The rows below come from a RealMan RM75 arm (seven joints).
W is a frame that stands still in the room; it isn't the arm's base.
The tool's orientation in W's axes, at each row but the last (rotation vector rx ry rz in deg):
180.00 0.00 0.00
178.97 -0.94 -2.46
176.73 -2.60 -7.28
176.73 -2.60 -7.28
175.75 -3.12 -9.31
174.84 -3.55 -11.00
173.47 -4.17 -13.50
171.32 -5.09 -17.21
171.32 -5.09 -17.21
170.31 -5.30 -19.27
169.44 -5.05 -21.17
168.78 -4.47 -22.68
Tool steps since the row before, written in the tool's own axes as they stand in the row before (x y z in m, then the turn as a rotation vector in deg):
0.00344 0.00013 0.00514 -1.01 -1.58 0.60
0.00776 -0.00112 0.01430 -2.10 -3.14 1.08
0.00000 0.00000 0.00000 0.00 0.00 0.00
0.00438 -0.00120 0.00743 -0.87 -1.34 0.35
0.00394 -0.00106 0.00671 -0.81 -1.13 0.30
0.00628 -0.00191 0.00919 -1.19 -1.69 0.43
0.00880 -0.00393 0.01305 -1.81 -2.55 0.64
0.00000 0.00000 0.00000 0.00 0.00 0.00
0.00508 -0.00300 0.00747 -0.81 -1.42 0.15
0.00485 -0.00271 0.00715 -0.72 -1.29 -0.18
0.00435 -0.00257 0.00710 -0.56 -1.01 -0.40
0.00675 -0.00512 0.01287 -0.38 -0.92 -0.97
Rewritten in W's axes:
0.00344 -0.00013 -0.00514 -1.01 1.58 -0.60
0.00737 0.00079 -0.01452 -2.10 3.14 -1.08
0.00000 0.00000 0.00000 0.00 0.00 0.00
0.00378 0.00067 -0.00782 -0.86 1.35 -0.35
0.00323 0.00045 -0.00714 -0.80 1.14 -0.29
0.00513 0.00087 -0.01002 -1.17 1.70 -0.42
0.00680 0.00211 -0.01458 -1.79 2.57 -0.63
0.00000 0.00000 0.00000 0.00 0.00 0.00
0.00360 0.00164 -0.00866 -0.76 1.44 -0.19
0.00322 0.00130 -0.00836 -0.60 1.35 0.13
0.00254 0.00112 -0.00826 -0.40 1.10 0.35
0.00323 0.00249 -0.01486 -0.08 1.09 0.86

